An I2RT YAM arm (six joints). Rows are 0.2 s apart.
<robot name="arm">
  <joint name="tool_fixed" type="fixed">
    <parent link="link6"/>
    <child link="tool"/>
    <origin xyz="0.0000 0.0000 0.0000" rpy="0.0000 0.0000 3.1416"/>
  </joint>
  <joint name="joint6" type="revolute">
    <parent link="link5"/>
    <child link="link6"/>
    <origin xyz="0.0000 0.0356 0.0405" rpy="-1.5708 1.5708 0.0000"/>
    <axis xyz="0 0 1"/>
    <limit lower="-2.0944" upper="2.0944"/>
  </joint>
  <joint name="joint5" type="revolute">
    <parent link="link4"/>
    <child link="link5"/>
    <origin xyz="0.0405 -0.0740 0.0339" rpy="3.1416 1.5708 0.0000"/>
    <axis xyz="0 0 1"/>
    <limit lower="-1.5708" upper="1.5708"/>
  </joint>
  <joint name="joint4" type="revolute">
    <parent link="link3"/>
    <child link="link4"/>
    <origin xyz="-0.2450 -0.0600 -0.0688" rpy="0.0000 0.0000 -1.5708"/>
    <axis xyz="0 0 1"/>
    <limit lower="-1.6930" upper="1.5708"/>
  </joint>
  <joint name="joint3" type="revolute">
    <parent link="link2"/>
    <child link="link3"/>
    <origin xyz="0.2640 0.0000 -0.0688" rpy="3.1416 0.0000 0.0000"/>
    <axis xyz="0 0 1"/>
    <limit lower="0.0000" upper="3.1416"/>
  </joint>
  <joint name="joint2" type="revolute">
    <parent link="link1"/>
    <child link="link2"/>
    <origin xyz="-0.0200 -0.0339 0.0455" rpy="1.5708 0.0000 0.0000"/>
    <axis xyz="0 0 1"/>
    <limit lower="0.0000" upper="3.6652"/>
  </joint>
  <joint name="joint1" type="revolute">
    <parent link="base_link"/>
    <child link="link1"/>
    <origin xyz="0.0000 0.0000 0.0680" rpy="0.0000 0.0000 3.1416"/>
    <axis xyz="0 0 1"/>
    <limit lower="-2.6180" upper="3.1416"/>
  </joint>
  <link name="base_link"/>
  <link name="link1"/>
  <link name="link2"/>
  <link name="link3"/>
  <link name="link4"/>
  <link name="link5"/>
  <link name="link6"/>
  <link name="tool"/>
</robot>
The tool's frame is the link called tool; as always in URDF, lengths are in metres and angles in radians.
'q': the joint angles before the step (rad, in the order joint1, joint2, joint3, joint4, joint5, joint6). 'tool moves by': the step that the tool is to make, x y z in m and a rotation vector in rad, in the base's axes. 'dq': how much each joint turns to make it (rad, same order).
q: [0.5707 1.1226 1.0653 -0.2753 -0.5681 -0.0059]
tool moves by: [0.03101 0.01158 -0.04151 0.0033 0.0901 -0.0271]
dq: [-0.0264 0.1213 -0.0758 0.1533 -0.0169 0.0567]
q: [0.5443 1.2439 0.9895 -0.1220 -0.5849 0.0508]
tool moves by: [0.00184 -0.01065 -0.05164 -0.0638 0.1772 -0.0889]
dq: [-0.0321 0.0215 -0.1343 0.0059 0.0363 0.0658]
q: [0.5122 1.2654 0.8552 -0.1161 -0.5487 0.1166]
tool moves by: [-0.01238 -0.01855 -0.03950 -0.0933 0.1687 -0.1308]
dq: [-0.0288 -0.0273 -0.1187 -0.0699 0.0846 0.0651]
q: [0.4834 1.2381 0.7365 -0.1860 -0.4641 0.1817]
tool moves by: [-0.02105 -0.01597 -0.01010 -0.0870 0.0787 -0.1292]
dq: [-0.0015 -0.0936 -0.0647 -0.1157 0.1221 0.0598]
